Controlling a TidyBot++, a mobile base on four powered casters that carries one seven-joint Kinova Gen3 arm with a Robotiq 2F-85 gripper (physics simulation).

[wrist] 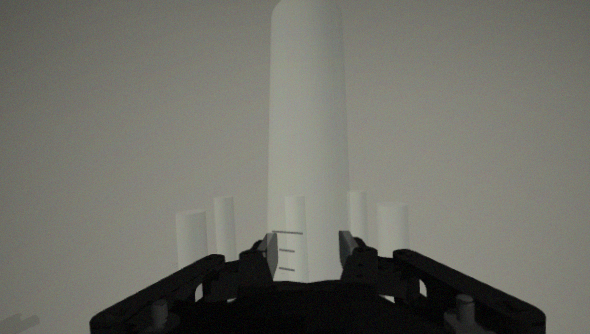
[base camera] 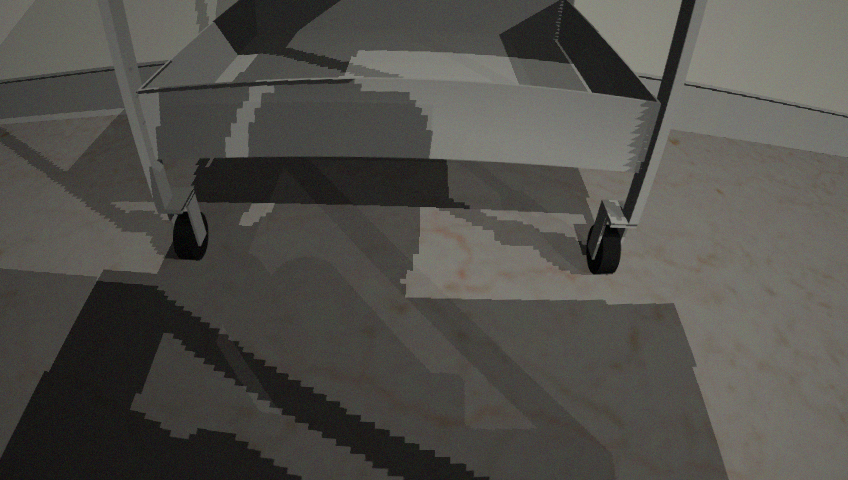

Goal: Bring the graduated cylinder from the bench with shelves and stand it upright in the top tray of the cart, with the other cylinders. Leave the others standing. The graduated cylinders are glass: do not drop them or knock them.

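Frame: origin at the arm's base, x ahead, y left, z up, level; metres.
Seen in the pictures: gripper, fingertip midpoint: (wrist: pixel 308 245).
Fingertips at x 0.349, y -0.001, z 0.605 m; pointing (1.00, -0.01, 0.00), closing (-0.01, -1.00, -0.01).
Offsets run from my fingertips to a thing's top centre. "pt": to the spot under its first point.
In the wrist view my gripper (wrist: pixel 308 245) is shut on the graduated cylinder @[pt dy -0.003, dx -0.056, dz +0.075 m] (wrist: pixel 307 125), a wide pale tube that stands upright between the fingers, with dark scale marks near the fingertips. Its lower end is hidden by the gripper. Several other cylinders, narrower in the view, show behind it: a left one @[dy +0.179, dx +0.183, dz -0.004 m] (wrist: pixel 191 235), a thin one @[dy +0.192, dx +0.360, dz -0.004 m] (wrist: pixel 224 225), one @[dy -0.110, dx +0.359, dz -0.004 m] (wrist: pixel 357 215) just right of the held cylinder and one @[dy -0.121, dx +0.175, dz -0.004 m] (wrist: pixel 393 225) farther right. In the base camera view the cart (base camera: pixel 535 127) is straight ahead; its top tray does not show there.
The cart's lower tray spans the upper part of the base view, between a left post (base camera: pixel 127 101) and a right post (base camera: pixel 666 118). Black casters (base camera: pixel 190 236) (base camera: pixel 604 252) stand on the marbled floor. A pale wall (base camera: pixel 767 53) with a skirting board (base camera: pixel 773 124) is behind the cart.
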